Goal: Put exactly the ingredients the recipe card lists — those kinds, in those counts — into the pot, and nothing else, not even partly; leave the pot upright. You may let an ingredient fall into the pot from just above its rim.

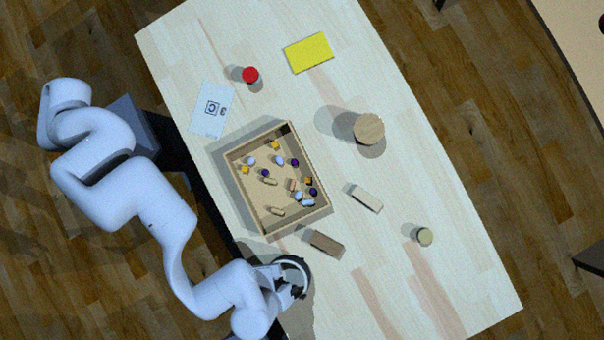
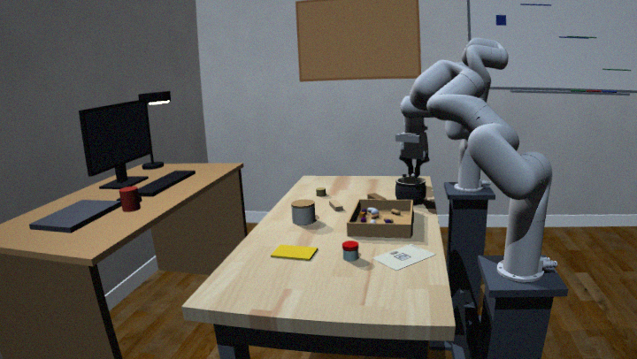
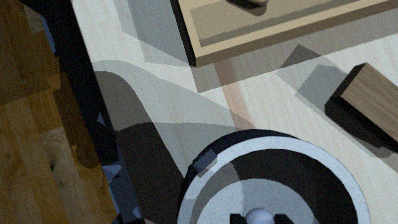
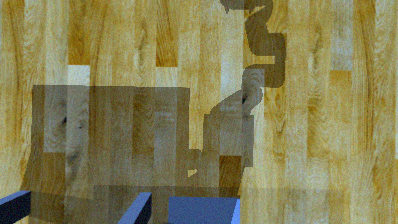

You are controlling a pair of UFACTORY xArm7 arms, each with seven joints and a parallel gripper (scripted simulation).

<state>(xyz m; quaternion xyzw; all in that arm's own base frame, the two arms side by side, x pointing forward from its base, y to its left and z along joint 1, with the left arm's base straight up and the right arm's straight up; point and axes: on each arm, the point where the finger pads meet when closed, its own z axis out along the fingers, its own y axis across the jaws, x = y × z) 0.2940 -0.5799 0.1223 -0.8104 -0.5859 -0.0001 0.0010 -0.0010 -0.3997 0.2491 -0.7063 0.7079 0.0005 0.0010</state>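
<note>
Right now the wooden crate is 230 mm to the left of my left hand, 120 mm ahead of it and 110 mm below it. From my left hand the other things lie so: brown block: 140 mm ahead, 110 mm below, 20 mm to the left; then wood-lidded canister: 390 mm ahead, 220 mm to the left, 90 mm below; then recipe card: 470 mm to the left, 120 mm below, 40 mm ahead.
</note>
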